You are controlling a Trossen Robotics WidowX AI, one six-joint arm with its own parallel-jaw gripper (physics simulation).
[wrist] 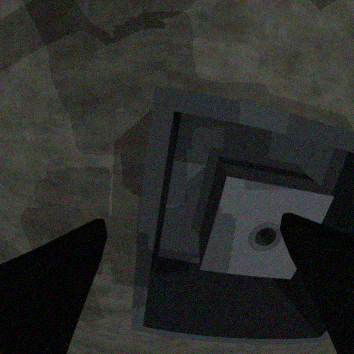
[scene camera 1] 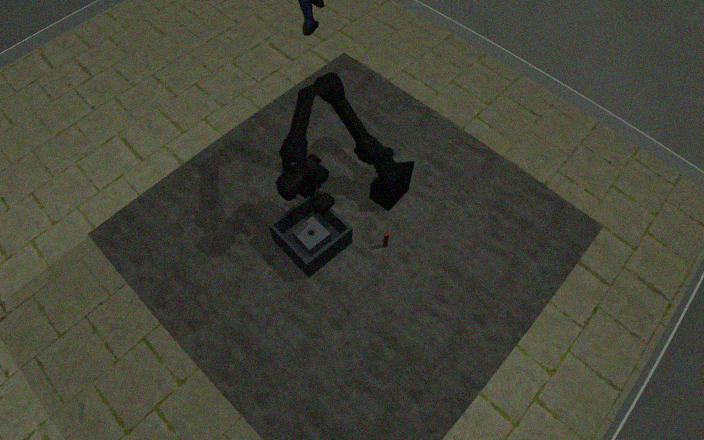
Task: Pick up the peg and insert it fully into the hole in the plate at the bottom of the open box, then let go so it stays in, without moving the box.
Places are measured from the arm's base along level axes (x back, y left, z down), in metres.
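Pixels of known places: gripper, between the fingertips: (wrist: 194,225) (scene camera 1: 305,205); arm's base, origin of its link: (scene camera 1: 391,174).
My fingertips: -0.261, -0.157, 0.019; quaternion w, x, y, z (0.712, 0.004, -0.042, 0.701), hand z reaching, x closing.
Observation:
For each thing: its middle in the pictures, then the offset to it from my fingertips, as dx, dy, dz. "spot": a spot on its surface instead. Level surfaces: height alone.
- red peg, middle of its body: (scene camera 1: 386,240) +0.089, +0.264, +0.069
- open grey box, middle of its body: (wrist: 262,230) (scene camera 1: 311,234) -0.046, +0.059, +0.060
- light square plate, middle of its body: (wrist: 257,220) (scene camera 1: 311,236) -0.046, +0.059, +0.074
- plate's round hole, a spot on its surface: (wrist: 265,236) (scene camera 1: 311,236) spot: -0.054, +0.063, +0.061
- dark mat, height of its surface: dz +0.109
The red peg (scene camera 1: 386,240) stands upright on the dark mat, to the right of the box in the scene view; it does not show in the wrist view. The open grey box (scene camera 1: 332,253) (wrist: 156,170) holds a light square plate (scene camera 1: 311,242) (wrist: 270,195) at its bottom. The plate's round hole (scene camera 1: 310,232) (wrist: 265,236) looks empty. My gripper (scene camera 1: 311,205) (wrist: 194,225) is open and empty, above the box's back corner in the scene view. In the wrist view the right finger covers part of the plate beside the hole. The gripper's height above the box is hard to judge.
The arm's base (scene camera 1: 393,186) stands on the dark mat (scene camera 1: 389,321), behind the peg. The arm arches from it to behind the box. Pale paving (scene camera 1: 67,176) surrounds the mat. A person's leg (scene camera 1: 307,15) shows at the top edge, beyond the mat.

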